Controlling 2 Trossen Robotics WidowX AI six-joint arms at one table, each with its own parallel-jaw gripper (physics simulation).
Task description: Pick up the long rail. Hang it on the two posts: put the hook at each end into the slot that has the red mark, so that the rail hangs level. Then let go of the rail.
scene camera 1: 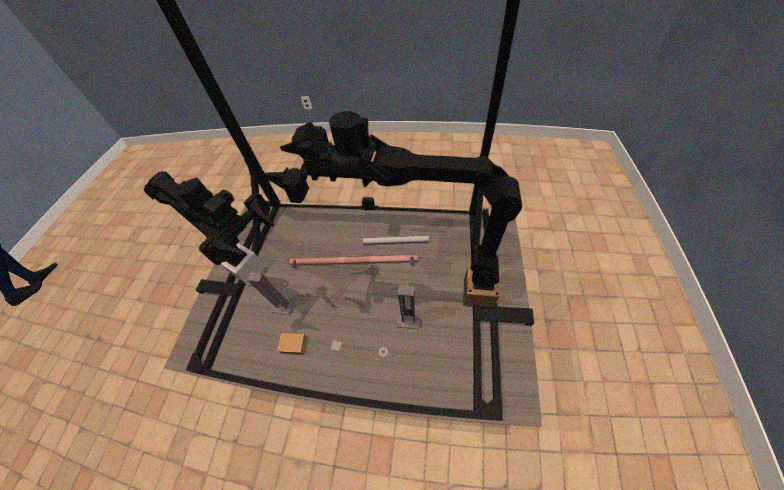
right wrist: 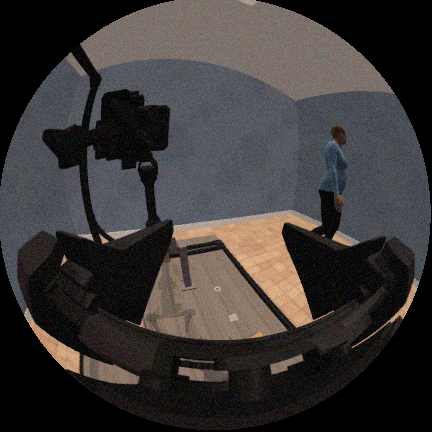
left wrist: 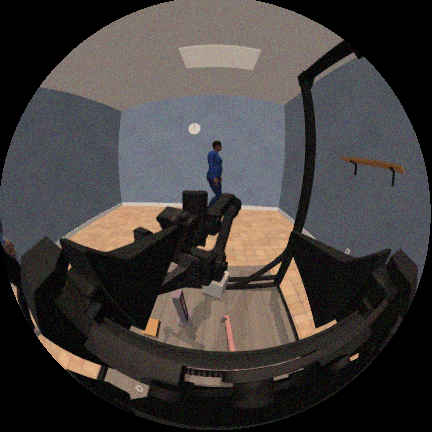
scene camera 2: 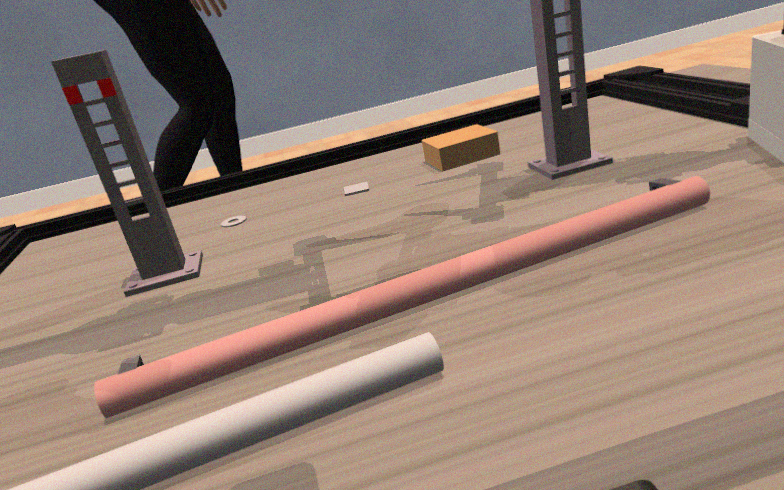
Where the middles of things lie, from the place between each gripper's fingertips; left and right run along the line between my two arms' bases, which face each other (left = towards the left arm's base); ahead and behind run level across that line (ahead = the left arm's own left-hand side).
I see my left gripper 510 mm above the orange block (scene camera 2: 470,144), 260 mm short of it and 70 mm to the left of it. From my left hand the other things lie so: white rod (scene camera 2: 189,445): 510 mm below, 210 mm to the left, 180 mm behind.
I see the orange block 120 mm ahead of my right hand, 50 mm to the right of it and 410 mm below it. Also, from my right hand: white rod (320 mm behind, 230 mm to the left, 410 mm below).
